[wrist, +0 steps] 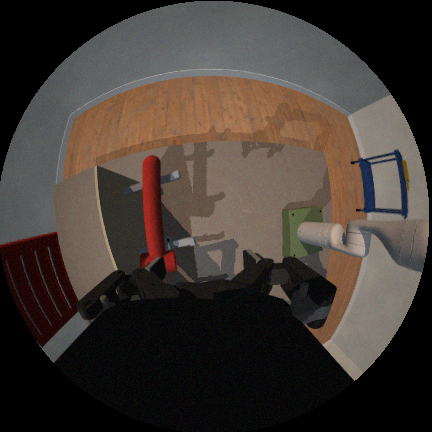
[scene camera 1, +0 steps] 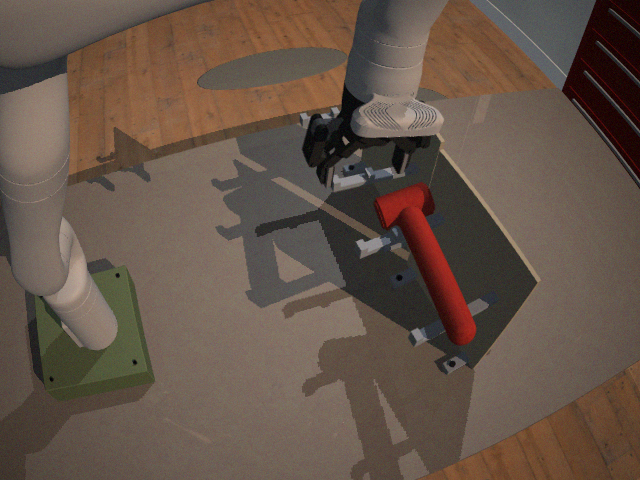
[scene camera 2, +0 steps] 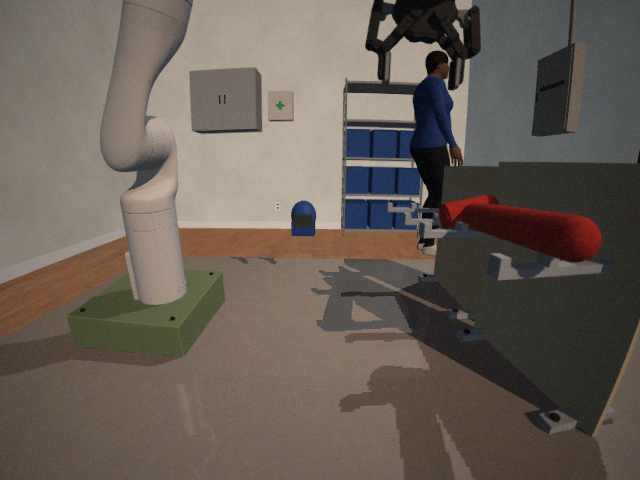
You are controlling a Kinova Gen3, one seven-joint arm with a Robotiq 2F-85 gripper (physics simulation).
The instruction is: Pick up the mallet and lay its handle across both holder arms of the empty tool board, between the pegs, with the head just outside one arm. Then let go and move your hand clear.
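Observation:
The red mallet (scene camera 1: 436, 268) (scene camera 2: 522, 222) (wrist: 152, 205) lies with its handle across two grey holder arms of the dark tool board (scene camera 1: 496, 258) (scene camera 2: 558, 335) (wrist: 115, 215). Its head is just outside the far arm (scene camera 1: 369, 246) (scene camera 2: 439, 229) (wrist: 186, 242). The handle's rounded end reaches past the near arm (scene camera 1: 423, 333) (scene camera 2: 504, 268) (wrist: 172, 176). The raised arm tips stand on the handle's side away from the board; the inner pegs are partly hidden. My gripper (scene camera 1: 364, 177) (scene camera 2: 420, 83) (wrist: 203, 262) is open and empty, above and apart from the mallet, beyond its head.
Another holder arm (scene camera 1: 351, 180) lies beyond the mallet head, below the gripper in scene camera 1. The arm's green base block (scene camera 1: 136, 335) (scene camera 2: 204, 310) (wrist: 290, 230) stands across the table. A person in blue (scene camera 2: 433, 111) stands behind the table. A red drawer cabinet (scene camera 1: 612, 85) (wrist: 30, 280) is behind the board.

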